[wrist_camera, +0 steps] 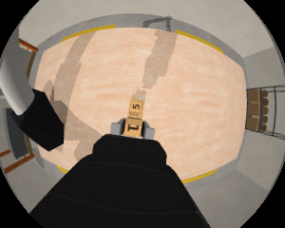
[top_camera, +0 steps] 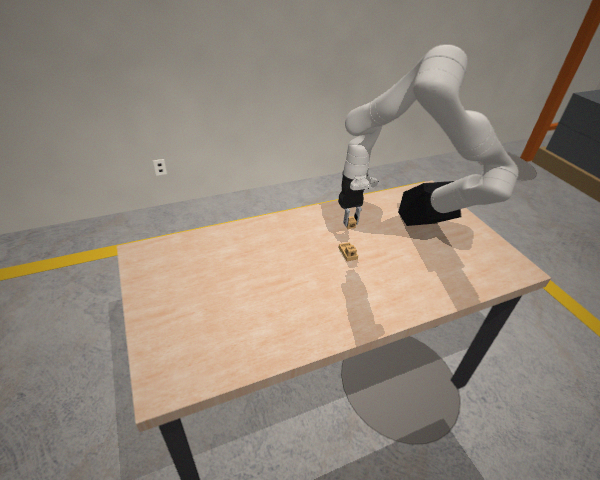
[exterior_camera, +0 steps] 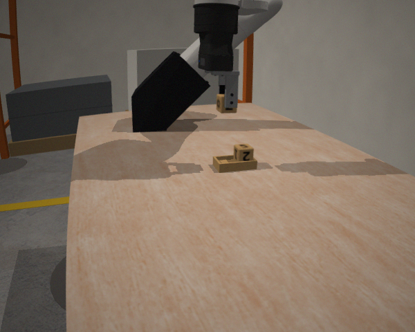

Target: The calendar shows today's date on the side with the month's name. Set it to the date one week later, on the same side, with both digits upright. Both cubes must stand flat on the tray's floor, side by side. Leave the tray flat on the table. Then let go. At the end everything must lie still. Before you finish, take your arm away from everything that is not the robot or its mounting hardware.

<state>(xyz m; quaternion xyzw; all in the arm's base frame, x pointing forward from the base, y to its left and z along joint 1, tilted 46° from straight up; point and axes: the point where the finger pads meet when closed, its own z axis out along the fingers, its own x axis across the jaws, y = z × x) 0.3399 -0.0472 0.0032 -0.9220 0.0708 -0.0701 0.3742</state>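
Right now the wooden tray is 20 mm to the left of my hand and 130 mm below it.
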